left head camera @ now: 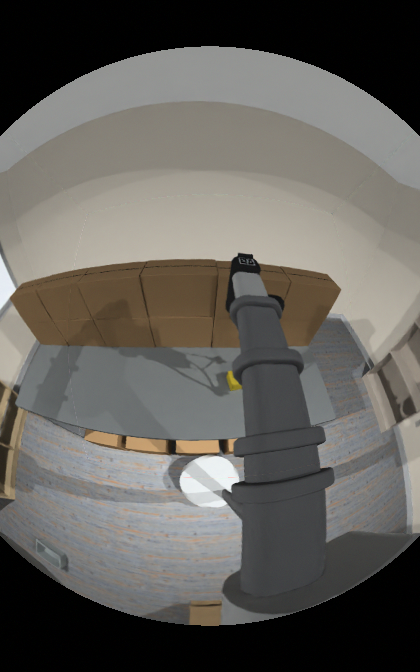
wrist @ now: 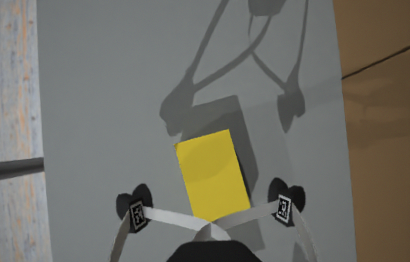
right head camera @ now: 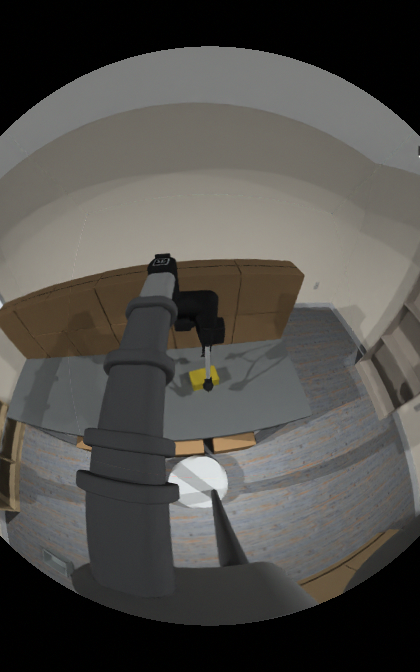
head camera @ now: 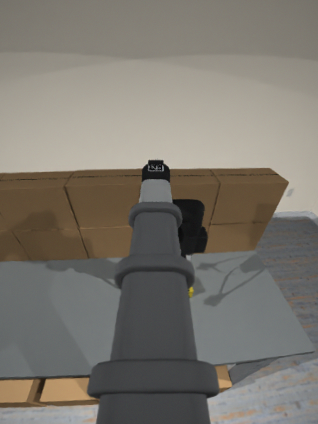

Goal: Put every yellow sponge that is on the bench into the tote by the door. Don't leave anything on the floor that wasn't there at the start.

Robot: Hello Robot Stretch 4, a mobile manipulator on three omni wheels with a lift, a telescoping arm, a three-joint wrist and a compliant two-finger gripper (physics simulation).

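A yellow sponge [head camera: 191, 292] [left head camera: 233, 381] [right head camera: 197, 379] [wrist: 212, 175] lies flat on the grey bench [head camera: 50, 320] [left head camera: 175, 410] [right head camera: 250, 407] [wrist: 100, 100]. My gripper [right head camera: 206, 369] [wrist: 210, 196] is open above the sponge. In the wrist view the fingertips stand apart on either side of the sponge's near end, with space between each tip and the sponge. In the head view and the left head view my arm hides the fingers and part of the sponge. No tote can be made out for certain.
Brown boxes [head camera: 250, 215] [left head camera: 180, 295] line the back of the bench. A small grey open container [left head camera: 64, 562] and a white round object [left head camera: 210, 480] [right head camera: 197, 482] are on the floor. A shelf unit [left head camera: 377, 402] [right head camera: 372, 395] stands at the right wall.
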